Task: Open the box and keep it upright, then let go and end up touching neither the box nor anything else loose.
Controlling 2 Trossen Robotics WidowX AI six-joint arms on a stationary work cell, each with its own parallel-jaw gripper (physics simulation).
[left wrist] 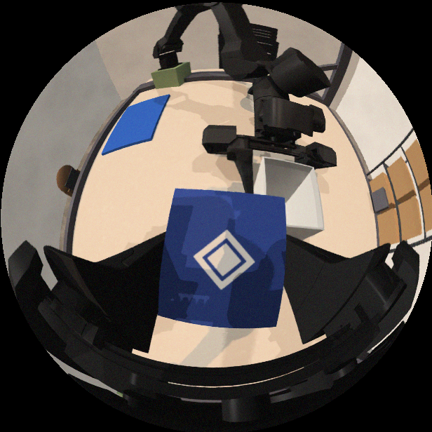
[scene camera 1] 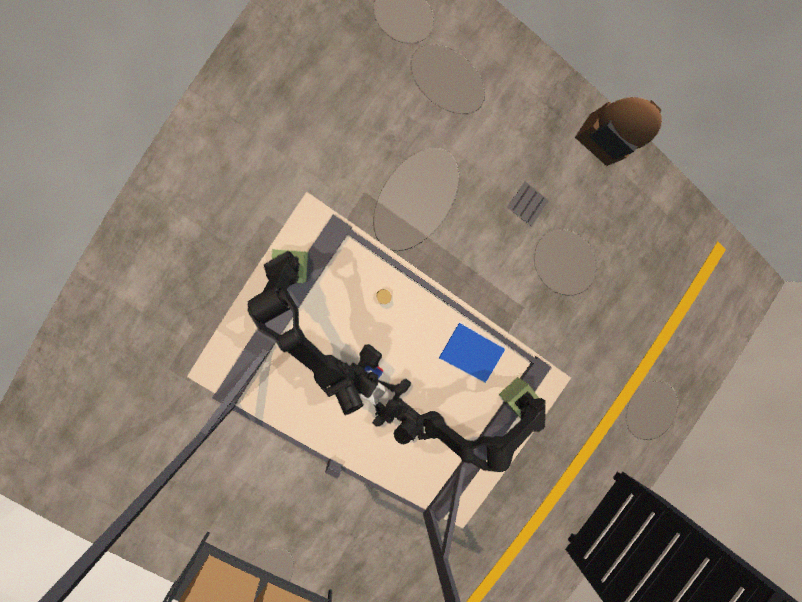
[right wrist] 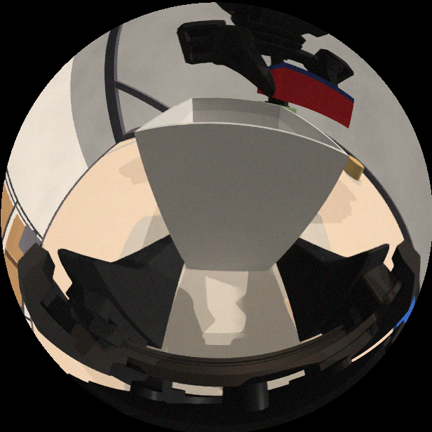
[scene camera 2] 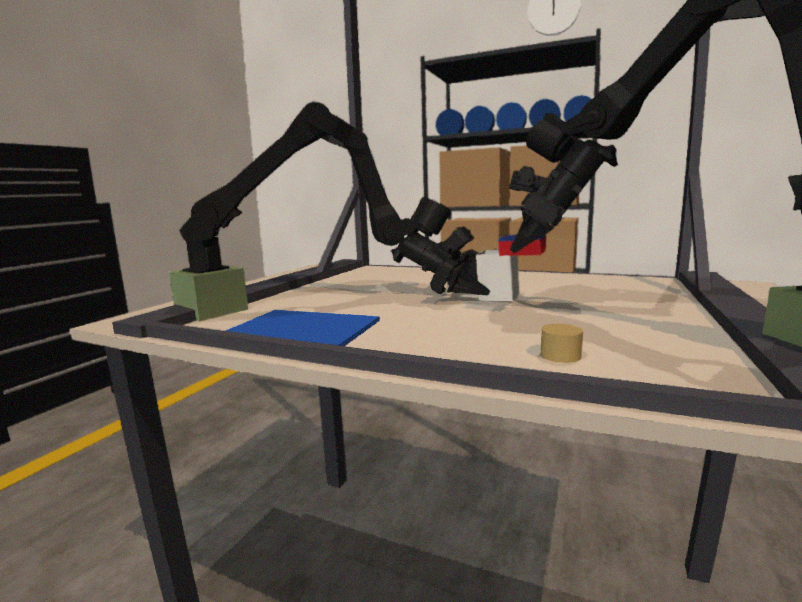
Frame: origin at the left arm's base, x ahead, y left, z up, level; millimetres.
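Where they show: left gripper, fingertip midpoint: [scene camera 2: 514,250]; right gripper, fingertip midpoint: [scene camera 2: 492,290]; left arm's base, origin of the base link: [scene camera 1: 287,266]; right arm's base, origin of the base link: [scene camera 1: 526,402] [scene camera 2: 206,269].
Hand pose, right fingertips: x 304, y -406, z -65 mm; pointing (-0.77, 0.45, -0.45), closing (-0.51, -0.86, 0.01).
Things, the pixels of their top centre, and the offset from my right fingertips.
- white box body, middle of its top: [scene camera 2: 498,250] [scene camera 1: 372,394] 8 mm back, 7 mm left, 80 mm up
- lid, middle of its top: [scene camera 2: 523,234] [scene camera 1: 368,374] 26 mm back, 87 mm left, 116 mm up
- blue mat, middle of its top: [scene camera 2: 302,324] [scene camera 1: 473,353] 358 mm ahead, 139 mm left, 9 mm down
- small gold cylinder, middle of its top: [scene camera 2: 562,329] [scene camera 1: 384,297] 12 mm ahead, 328 mm left, 18 mm up
The white box body [scene camera 1: 377,393] [scene camera 2: 497,278] [left wrist: 306,204] [right wrist: 240,195] stands upright on the table, its top open. The lid [scene camera 2: 529,247] [left wrist: 182,245] [right wrist: 314,94], blue on top with red sides, is off the body. In scene camera 2 it is just above the body's top edge, to the right. My left gripper [scene camera 2: 522,243] [left wrist: 223,237] is shut on the lid's opposite sides. My right gripper [scene camera 2: 481,285] [right wrist: 229,234] is shut on the body, low on its sides; its far finger is hidden in scene camera 2. The arms cover much of both parts in scene camera 1.
A blue mat [scene camera 1: 471,351] [scene camera 2: 304,325] [left wrist: 137,125] lies flat on the table. A small gold cylinder [scene camera 1: 384,296] [scene camera 2: 561,343] [right wrist: 355,168] stands near the table edge closest to scene camera 2. Dark frame beams run along the table's edges.
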